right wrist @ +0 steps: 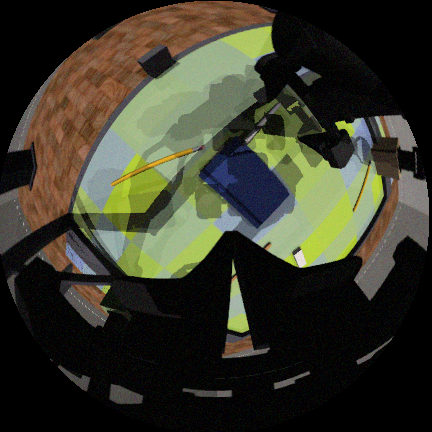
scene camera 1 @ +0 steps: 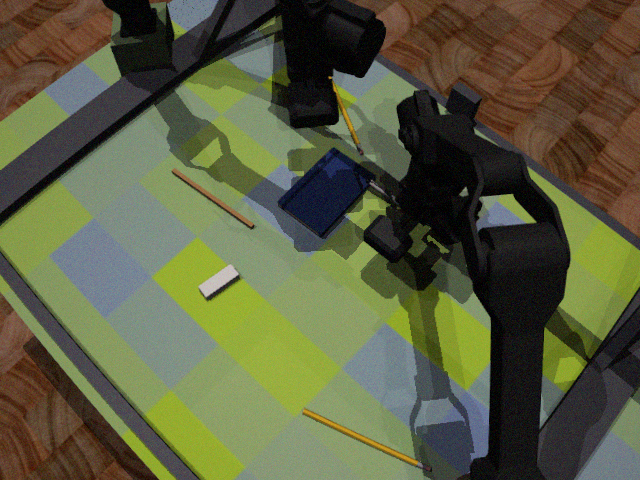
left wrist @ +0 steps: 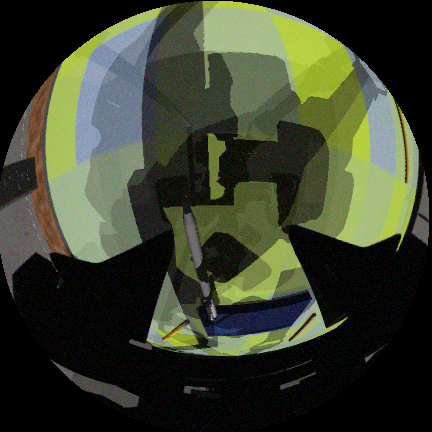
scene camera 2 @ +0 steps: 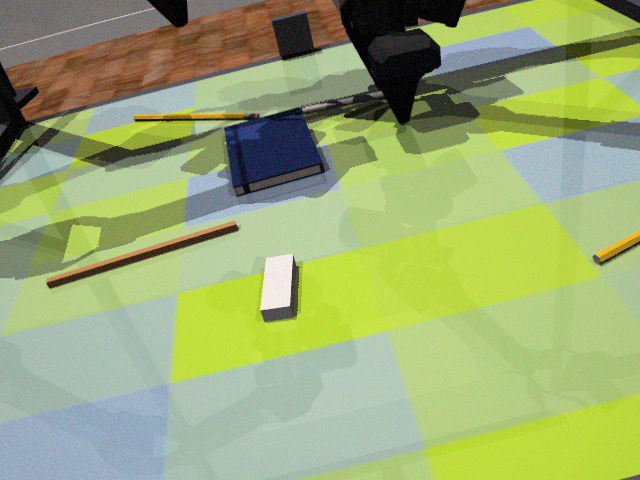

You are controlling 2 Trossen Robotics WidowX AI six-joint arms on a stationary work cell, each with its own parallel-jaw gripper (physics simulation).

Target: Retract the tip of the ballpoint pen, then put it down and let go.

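Frame: origin at the left arm's base, x ahead, y left, z up, level; metres.
Seen in the pictures: left gripper, fingertip midpoint: (right wrist: pixel 284 119) (scene camera 1: pixel 410 230) (left wrist: pixel 233 233) (scene camera 2: pixel 392 105); right gripper, fingertip midpoint: (right wrist: pixel 230 236) (scene camera 2: pixel 182 25); right arm's base at its link origin: (right wrist: pixel 119 318) (scene camera 1: pixel 138 23).
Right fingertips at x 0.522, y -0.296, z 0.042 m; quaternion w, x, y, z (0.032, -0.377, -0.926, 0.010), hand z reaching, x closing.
A point is followed by its place in that frame.
A grey and dark ballpoint pen (scene camera 1: pixel 382 190) @[x 0.402, y -0.328, z -0.089 m] (scene camera 2: pixel 341 100) @[x 0.380, y -0.329, z -0.091 m] (left wrist: pixel 192 240) @[x 0.326, y -0.333, z -0.095 m] (right wrist: pixel 262 122) @[x 0.376, y -0.330, z -0.091 m] lies low at the table, one end at the corner of the blue notebook (scene camera 1: pixel 328 193) @[x 0.464, y -0.269, z -0.092 m] (scene camera 2: pixel 273 149) @[x 0.469, y -0.258, z -0.092 m] (left wrist: pixel 260 320) @[x 0.459, y -0.268, z -0.092 m] (right wrist: pixel 250 185) @[x 0.471, y -0.270, z -0.092 m]. Whether that end touches the notebook is unclear. Whether the writing tip is retracted is too small to tell. My left gripper (left wrist: pixel 233 233) @[x 0.327, y -0.306, z -0.102 m] is wide open over the pen, which shows between its spread fingers, nearer one finger, ungripped; in scene camera 1 the left arm partly hides the pen. My right gripper (right wrist: pixel 230 236) @[x 0.522, y -0.296, z 0.042 m] (scene camera 1: pixel 312 121) @[x 0.522, y -0.296, z 0.042 m] is shut and empty, raised beyond the notebook from the pen.
One yellow pencil (scene camera 1: pixel 347 116) @[x 0.542, y -0.413, z -0.098 m] (scene camera 2: pixel 191 117) @[x 0.558, y -0.417, z -0.100 m] (right wrist: pixel 155 163) @[x 0.548, y -0.413, z -0.098 m] lies beyond the notebook. Another yellow pencil (scene camera 1: pixel 367 439) @[x 0.178, y -0.011, z -0.097 m] (scene camera 2: pixel 620 246) @[x 0.250, y 0.012, z -0.098 m] lies near the bottom in scene camera 1. A brown stick (scene camera 1: pixel 211 197) @[x 0.604, y -0.144, z -0.097 m] (scene camera 2: pixel 144 253) @[x 0.603, y -0.142, z -0.098 m] and a white block (scene camera 1: pixel 219 281) @[x 0.489, y -0.047, z -0.092 m] (scene camera 2: pixel 278 284) @[x 0.491, y -0.043, z -0.092 m] lie apart.
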